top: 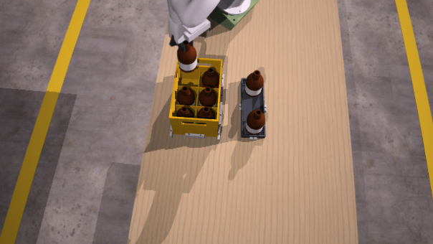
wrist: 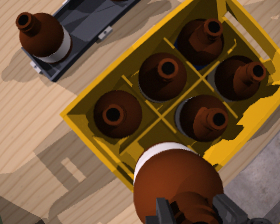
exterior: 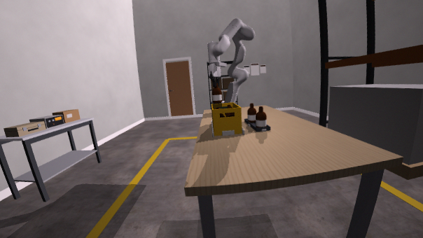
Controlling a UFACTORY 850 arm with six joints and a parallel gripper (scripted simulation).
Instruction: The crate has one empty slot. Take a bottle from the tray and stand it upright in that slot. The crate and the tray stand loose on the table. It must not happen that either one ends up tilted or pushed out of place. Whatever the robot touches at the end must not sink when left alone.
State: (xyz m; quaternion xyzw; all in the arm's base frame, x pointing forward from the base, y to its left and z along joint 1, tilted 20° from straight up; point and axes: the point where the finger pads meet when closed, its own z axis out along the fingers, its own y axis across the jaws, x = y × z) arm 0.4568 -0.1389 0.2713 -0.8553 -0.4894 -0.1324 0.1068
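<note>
The yellow crate is 250 mm below my hand, 80 mm ahead of it and 60 mm to the left of it. Also, from my hand: dark tray 320 mm below, 290 mm to the left, 10 mm ahead.
</note>
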